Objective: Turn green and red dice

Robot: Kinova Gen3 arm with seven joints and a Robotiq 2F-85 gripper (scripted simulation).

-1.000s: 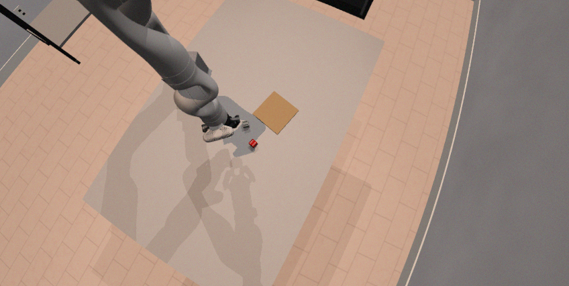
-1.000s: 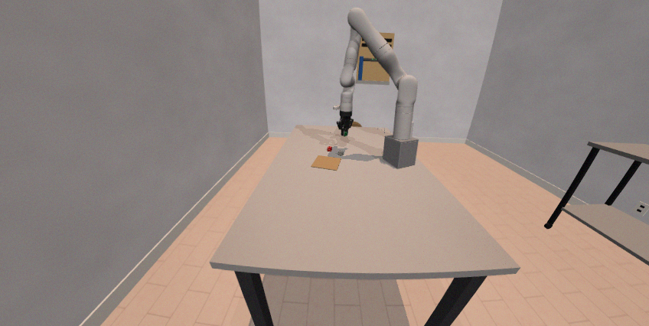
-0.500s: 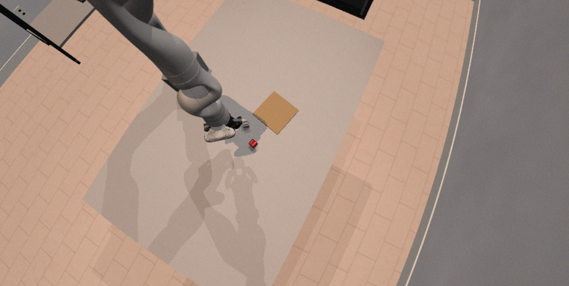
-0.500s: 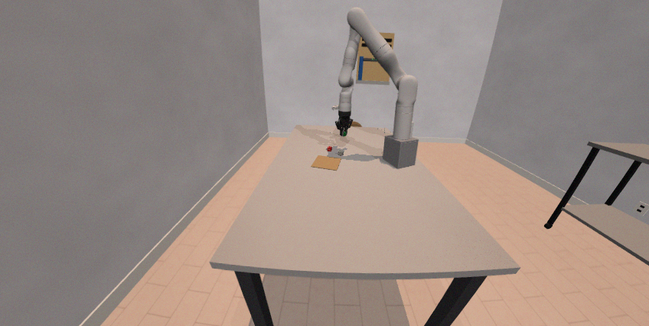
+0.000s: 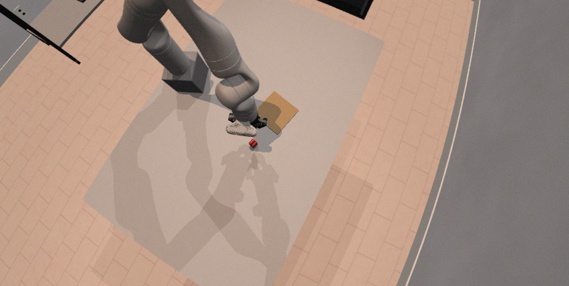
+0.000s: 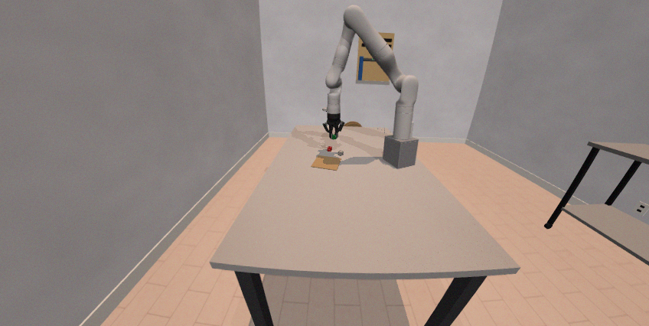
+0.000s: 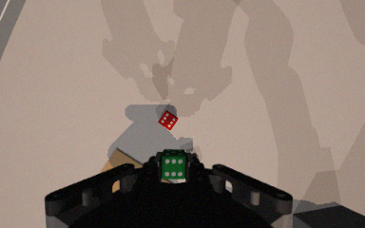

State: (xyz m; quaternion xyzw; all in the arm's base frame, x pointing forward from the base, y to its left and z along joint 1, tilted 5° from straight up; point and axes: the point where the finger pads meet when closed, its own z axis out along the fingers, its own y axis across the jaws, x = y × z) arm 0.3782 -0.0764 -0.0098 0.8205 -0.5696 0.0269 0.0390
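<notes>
Now: the tan mat 30 mm ahead of my hand, 130 mm to the left of it and 110 mm below it. Round my hand: white die: 50 mm behind, 20 mm to the left, 100 mm below; green die: 10 mm below; red die: 20 mm ahead, 40 mm to the right, 100 mm below.
</notes>
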